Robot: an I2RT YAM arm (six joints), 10 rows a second.
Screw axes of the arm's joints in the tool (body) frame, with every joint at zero. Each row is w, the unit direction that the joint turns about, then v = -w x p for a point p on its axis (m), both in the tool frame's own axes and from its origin. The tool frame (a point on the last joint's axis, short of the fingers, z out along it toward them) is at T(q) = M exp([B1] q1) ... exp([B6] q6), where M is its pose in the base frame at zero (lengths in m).
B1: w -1 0 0 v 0 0.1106 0
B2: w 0 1 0 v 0.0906 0 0.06
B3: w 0 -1 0 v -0.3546 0 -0.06
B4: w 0 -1 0 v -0.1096 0 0
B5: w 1 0 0 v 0 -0.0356 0
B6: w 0 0 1 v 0 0 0
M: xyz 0.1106 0 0.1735 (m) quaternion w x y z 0.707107 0 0.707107 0
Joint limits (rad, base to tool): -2.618..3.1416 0..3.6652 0..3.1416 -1.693..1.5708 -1.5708..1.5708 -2.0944..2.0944
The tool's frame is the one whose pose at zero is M.
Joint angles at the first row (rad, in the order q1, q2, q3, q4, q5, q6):
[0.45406 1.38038 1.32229 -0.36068 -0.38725 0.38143]
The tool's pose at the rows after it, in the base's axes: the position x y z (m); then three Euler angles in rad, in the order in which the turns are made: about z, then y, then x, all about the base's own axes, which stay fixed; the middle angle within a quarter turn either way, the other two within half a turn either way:
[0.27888, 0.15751, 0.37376, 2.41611, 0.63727, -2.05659]
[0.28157, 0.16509, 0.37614, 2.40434, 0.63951, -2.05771]
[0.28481, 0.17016, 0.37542, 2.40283, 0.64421, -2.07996]
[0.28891, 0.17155, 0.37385, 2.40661, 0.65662, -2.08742]
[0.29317, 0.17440, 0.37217, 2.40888, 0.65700, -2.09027]
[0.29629, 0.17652, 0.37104, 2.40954, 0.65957, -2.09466]
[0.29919, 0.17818, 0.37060, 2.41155, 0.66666, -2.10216]
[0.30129, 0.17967, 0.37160, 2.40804, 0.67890, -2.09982]
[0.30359, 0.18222, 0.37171, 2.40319, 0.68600, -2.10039]
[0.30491, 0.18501, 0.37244, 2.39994, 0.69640, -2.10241]
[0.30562, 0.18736, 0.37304, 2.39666, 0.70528, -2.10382]
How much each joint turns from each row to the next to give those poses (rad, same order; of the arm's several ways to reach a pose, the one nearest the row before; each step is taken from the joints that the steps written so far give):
[0.01996 0.01310 0.00447 0.01330 0.01816 0.00223]
[0.01894 0.02302 0.02776 -0.00169 0.01975 -0.00425]
[0.01110 0.02184 0.02125 -0.01253 0.02229 -0.01494]
[-0.00097 0.01435 0.00628 0.00828 0.01286 -0.00105]
[0.00157 0.01842 0.01027 0.00642 0.00280 0.00062]
[0.00153 0.01369 0.00862 0.00327 0.00527 -0.00198]
[0.00111 0.01242 0.01055 -0.00004 0.01002 -0.00273]
[0.00195 0.00813 0.00865 0.00730 0.01180 0.00096]
[0.00412 0.01136 0.00987 0.00494 0.01027 -0.00265]
[0.00653 0.00875 0.00979 0.00316 0.01594 -0.00088]
[0.00605 0.00605 0.00687 0.00297 0.01395 -0.00090]

